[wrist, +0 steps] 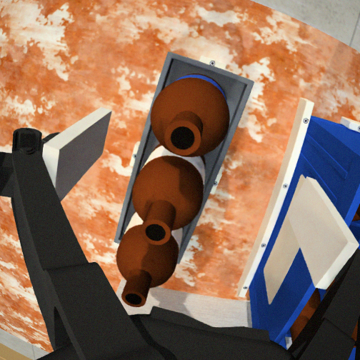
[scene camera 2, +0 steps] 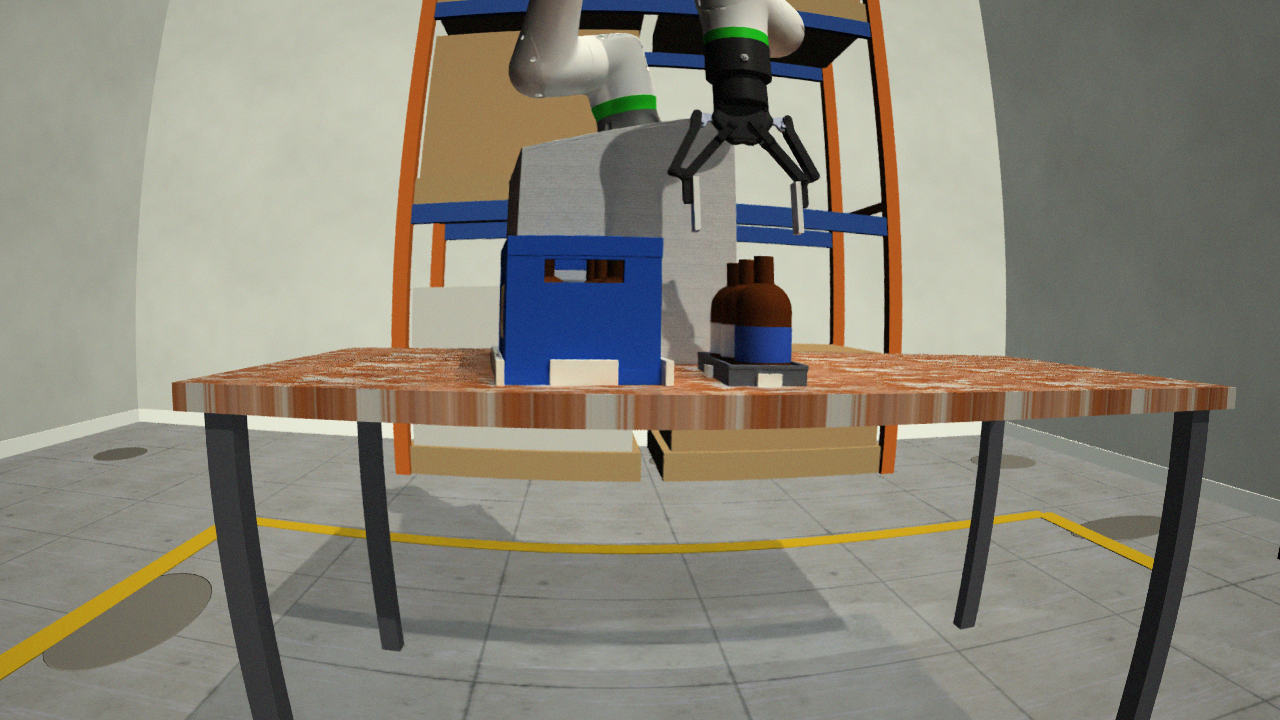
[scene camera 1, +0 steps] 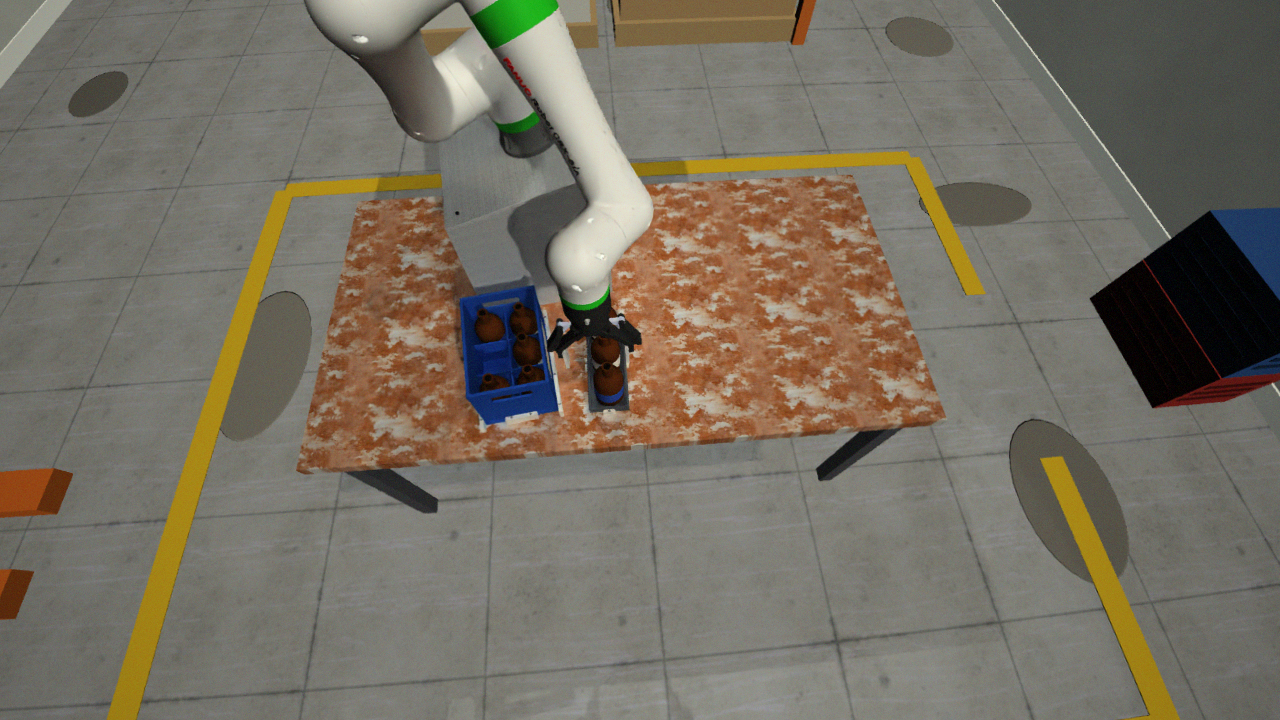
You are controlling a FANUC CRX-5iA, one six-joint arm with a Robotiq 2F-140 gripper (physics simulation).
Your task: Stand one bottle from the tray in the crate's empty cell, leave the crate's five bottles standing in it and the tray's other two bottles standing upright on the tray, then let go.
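Where they show: gripper, between the fingertips: [scene camera 2: 748, 232] [scene camera 1: 597, 360]; arm's base, origin of its link: [scene camera 1: 531, 134].
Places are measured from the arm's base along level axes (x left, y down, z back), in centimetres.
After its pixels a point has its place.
Observation:
The blue crate [scene camera 1: 519, 407] @[x -10.5, y 34.6, z -54.0 cm] [scene camera 2: 581, 322] @[x -11.2, y 33.9, z -54.1 cm] [wrist: 332, 135] holds five brown bottles; its empty cell [scene camera 1: 494, 360] @[x -18.0, y 40.2, z -37.1 cm] is the middle one of the left column in scene view 1. Right of it, the dark grey tray [scene camera 2: 733, 371] @[x 6.8, y 39.4, z -54.9 cm] [wrist: 220, 75] bears three upright brown bottles in a row: a blue-labelled front one [scene camera 1: 608, 385] @[x 11.6, y 29.7, z -53.0 cm] [scene camera 2: 763, 308] @[x 10.7, y 31.8, z -53.7 cm] [wrist: 200, 107], a middle one [scene camera 1: 605, 351] @[x 11.8, y 29.2, z -44.0 cm] [wrist: 167, 187] and a rear one [wrist: 147, 255], hidden in scene view 1. My gripper [scene camera 1: 596, 344] @[x 9.8, y 22.0, z -49.9 cm] [scene camera 2: 747, 219] @[x 9.8, y 22.0, z -49.9 cm] [wrist: 205, 164] is open and empty above the tray, fingers on opposite sides of the row, fingertips above the necks in scene view 2.
The crate and tray stand on the orange-and-white mottled table [scene camera 1: 760, 295] @[x 58.6, y 41.1, z -24.5 cm] [scene camera 2: 939, 380] @[x 40.3, y 41.1, z -49.2 cm] [wrist: 45, 65]. Pale strips [scene camera 2: 583, 371] @[x -10.9, y 39.5, z -55.2 cm] [wrist: 277, 200] edge the crate's base. The grey robot pedestal [scene camera 1: 501, 241] @[x -9.7, y 12.4, z -20.8 cm] [scene camera 2: 572, 197] @[x -11.8, y 14.2, z -21.0 cm] stands behind the crate. An orange and blue shelf rack [scene camera 2: 881, 179] is farther back.

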